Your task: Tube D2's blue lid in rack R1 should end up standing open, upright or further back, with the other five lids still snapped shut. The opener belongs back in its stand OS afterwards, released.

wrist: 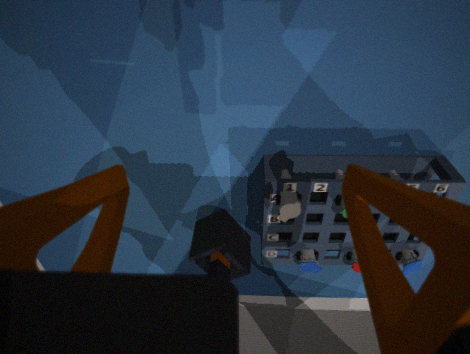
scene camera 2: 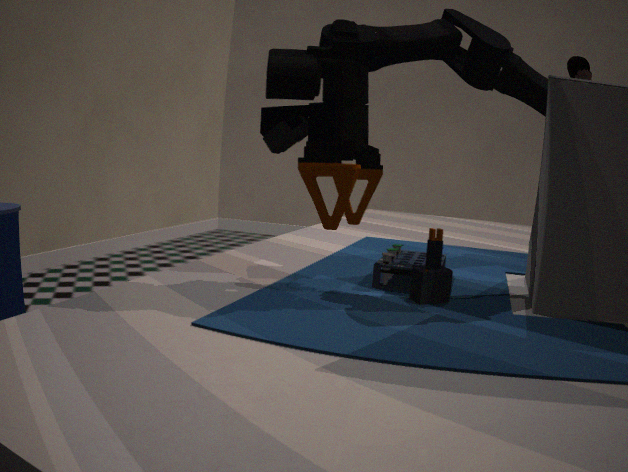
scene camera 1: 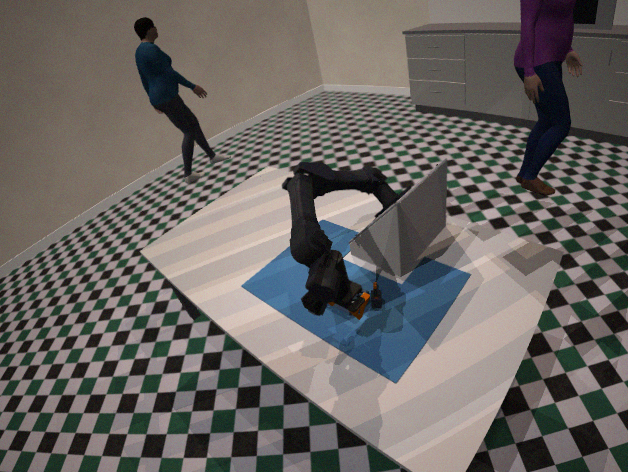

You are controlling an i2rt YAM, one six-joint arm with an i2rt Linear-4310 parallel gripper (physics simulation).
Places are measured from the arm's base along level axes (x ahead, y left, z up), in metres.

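Pixels of known places: gripper, fingertip midpoint: [wrist: 235,176] [scene camera 2: 342,227] [scene camera 1: 346,311]; arm's base, origin of the base link: [scene camera 1: 393,203].
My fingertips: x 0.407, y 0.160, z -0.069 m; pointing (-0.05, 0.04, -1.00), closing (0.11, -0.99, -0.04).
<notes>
For each thing: its middle in the pictures, then the offset to it from my fingertips. "pt": a spot on its surface instead. Level surfaces: height alone.
- opener, body centre: [wrist: 219,274] [scene camera 2: 433,262] 0.029 m down, 0.118 m back, 0.000 m left
- Rack R1, body centre: [wrist: 355,219] [scene camera 2: 413,264] [scene camera 1: 343,294] 0.053 m down, 0.069 m back, 0.094 m right
- wrist view D2's blue lid, body centre: [wrist: 309,266] 0.033 m down, 0.102 m back, 0.065 m right
- red lid, body centre: [wrist: 361,267] 0.033 m down, 0.097 m back, 0.103 m right
- white lid, body centre: [wrist: 290,210] 0.033 m down, 0.048 m back, 0.038 m right
- green lid, body centre: [wrist: 352,211] 0.033 m down, 0.042 m back, 0.076 m right
- thin cable, surface spot: [scene camera 2: 479,295] pt 0.074 m down, 0.174 m back, 0.056 m right
- blue mat, its level: 0.074 m down
My gripper [scene camera 1: 349,308] [scene camera 2: 342,226] [wrist: 235,176] is open and empty, high above the mat. The opener [scene camera 2: 434,253] [wrist: 219,258] stands upright in its dark stand OS [scene camera 1: 376,300] [scene camera 2: 430,286] [wrist: 221,232], apart from the fingers. Rack R1 [scene camera 2: 376,276] [wrist: 300,226] is beside the stand; the gripper hides it in scene camera 1. In the wrist view D2's blue lid [wrist: 310,267] looks flat over its tube, like the red lid [wrist: 356,267] and the other blue lid [wrist: 413,266]. A white lid [wrist: 290,210] is at A1. A green lid [wrist: 345,213] is partly behind the right finger.
A tall grey panel [scene camera 1: 421,223] [scene camera 2: 583,203] stands beside the arm. A thin cable [scene camera 2: 479,295] runs from the stand towards it. Rack and stand are on a blue mat [scene camera 1: 395,362] [scene camera 2: 304,337]. Two people [scene camera 1: 162,86] [scene camera 1: 548,101] stand away from the table.
</notes>
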